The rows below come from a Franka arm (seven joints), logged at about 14 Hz.
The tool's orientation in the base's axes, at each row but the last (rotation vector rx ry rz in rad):
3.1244, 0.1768, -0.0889
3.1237, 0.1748, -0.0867
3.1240, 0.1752, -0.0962
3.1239, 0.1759, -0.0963
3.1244, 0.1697, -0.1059
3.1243, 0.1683, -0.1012
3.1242, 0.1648, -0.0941
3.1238, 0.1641, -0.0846
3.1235, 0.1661, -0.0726
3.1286, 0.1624, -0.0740
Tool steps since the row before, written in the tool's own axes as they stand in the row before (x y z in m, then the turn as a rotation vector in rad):
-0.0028, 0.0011, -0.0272, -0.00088, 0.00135, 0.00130
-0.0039, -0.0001, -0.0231, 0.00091, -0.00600, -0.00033
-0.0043, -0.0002, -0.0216, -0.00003, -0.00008, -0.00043
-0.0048, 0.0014, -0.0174, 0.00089, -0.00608, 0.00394
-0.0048, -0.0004, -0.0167, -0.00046, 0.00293, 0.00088
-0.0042, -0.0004, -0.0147, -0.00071, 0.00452, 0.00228
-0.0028, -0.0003, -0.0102, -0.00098, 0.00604, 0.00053
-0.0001, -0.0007, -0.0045, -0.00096, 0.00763, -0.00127
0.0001, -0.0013, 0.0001, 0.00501, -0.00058, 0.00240
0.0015, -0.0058, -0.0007, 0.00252, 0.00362, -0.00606
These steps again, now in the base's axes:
-0.0011, -0.0010, 0.0273, -0.00079, -0.00146, -0.00124
-0.0026, 0.0000, 0.0233, 0.00025, 0.00607, 0.00023
-0.0030, 0.0000, 0.0218, -0.00001, 0.00008, 0.00043
-0.0035, -0.0017, 0.0177, -0.00004, 0.00608, -0.00403
-0.0037, 0.0001, 0.0170, -0.00020, -0.00297, -0.00083
-0.0033, 0.0002, 0.0149, -0.00036, -0.00460, -0.00219
-0.0022, 0.0002, 0.0103, -0.00037, -0.00612, -0.00042
0.0001, 0.0008, 0.0045, -0.00008, -0.00767, 0.00139
0.0000, 0.0013, -0.0001, 0.00481, 0.00107, -0.00264
0.0009, 0.0059, 0.0006, 0.00316, -0.00328, 0.00595

